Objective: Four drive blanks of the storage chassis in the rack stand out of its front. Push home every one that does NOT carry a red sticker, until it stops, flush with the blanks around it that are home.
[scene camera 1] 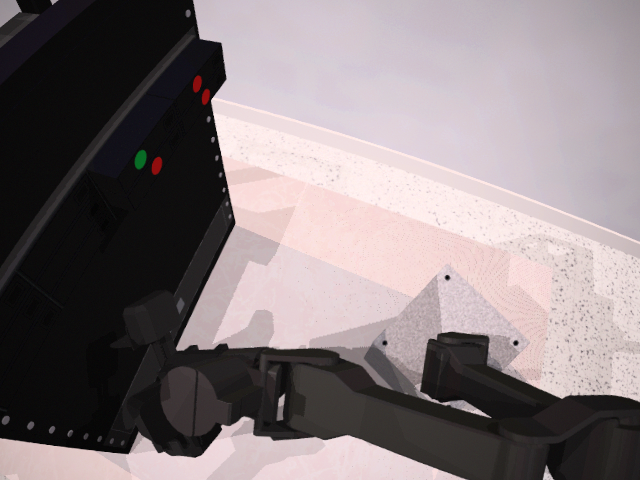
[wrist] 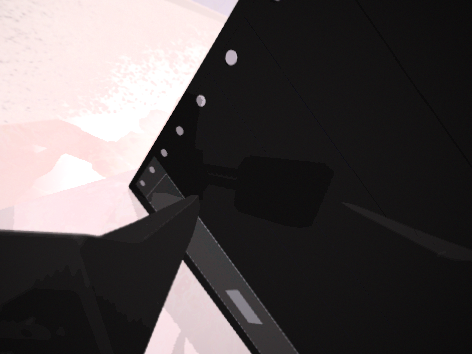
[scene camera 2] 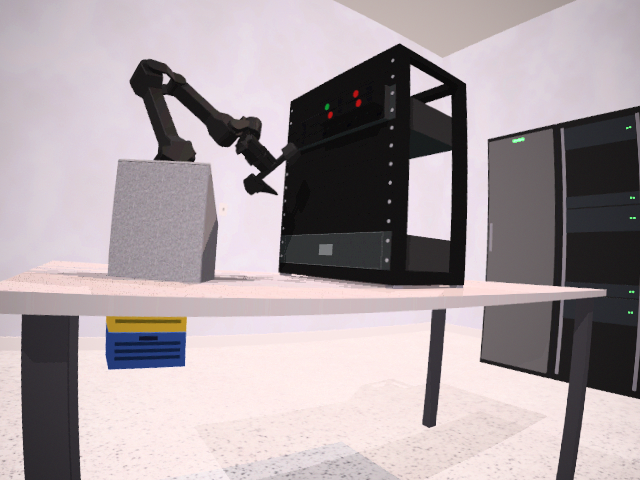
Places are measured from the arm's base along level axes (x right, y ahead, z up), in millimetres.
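Where they show: gripper, fingertip midpoint: (scene camera 1: 124, 375) (wrist: 266, 205) (scene camera 2: 288, 185); arm's base, origin of the base link: (scene camera 1: 466, 354) (scene camera 2: 155, 191).
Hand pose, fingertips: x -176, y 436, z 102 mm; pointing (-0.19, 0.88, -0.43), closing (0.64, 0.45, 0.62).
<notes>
Things, the pixels of their top centre, and the offset from my fingertips. Level surfaces: height alone.
- black rack, middle of its top: (scene camera 2: 370, 90) dy +182, dx +148, dz +324 mm
- green sticker, middle of its top: (scene camera 1: 137, 152) (scene camera 2: 327, 103) dy -11, dx +174, dz +208 mm
- upper red sticker, middle of its top: (scene camera 1: 195, 77) (scene camera 2: 356, 90) dy -17, dx +292, dz +208 mm
- lower red sticker, middle of its top: (scene camera 1: 204, 90) (scene camera 2: 358, 99) dy -18, dx +303, dz +179 mm
- grey panel, middle of its top: (wrist: 267, 303) (scene camera 1: 165, 304) (scene camera 2: 328, 233) dy +47, dx +140, dz -142 mm
- table, its level: dz -271 mm
The black rack (scene camera 1: 170, 232) (scene camera 2: 341, 201) (wrist: 380, 285) holds the storage chassis in its upper part. Dark blanks stand out of its front; their edges are hard to separate. A green sticker (scene camera 1: 140, 159) (scene camera 2: 327, 106) sits beside a red sticker (scene camera 1: 156, 165) (scene camera 2: 330, 114) on the protruding part. Farther right are an upper red sticker (scene camera 1: 196, 83) (scene camera 2: 355, 93) and a lower red sticker (scene camera 1: 205, 96) (scene camera 2: 358, 102). My gripper (scene camera 2: 287, 172) (wrist: 266, 205) is open with nothing between its fingers, in front of the rack's plain panel, below the chassis. Contact is unclear.
A grey panel (scene camera 1: 199, 268) (scene camera 2: 356, 250) (wrist: 217, 250) with a pale label crosses the rack's bottom. My arm stands on a speckled grey pedestal (scene camera 1: 465, 304) (scene camera 2: 160, 222) on the table (scene camera 2: 248, 297). Tall server cabinets (scene camera 2: 522, 248) stand behind at the right.
</notes>
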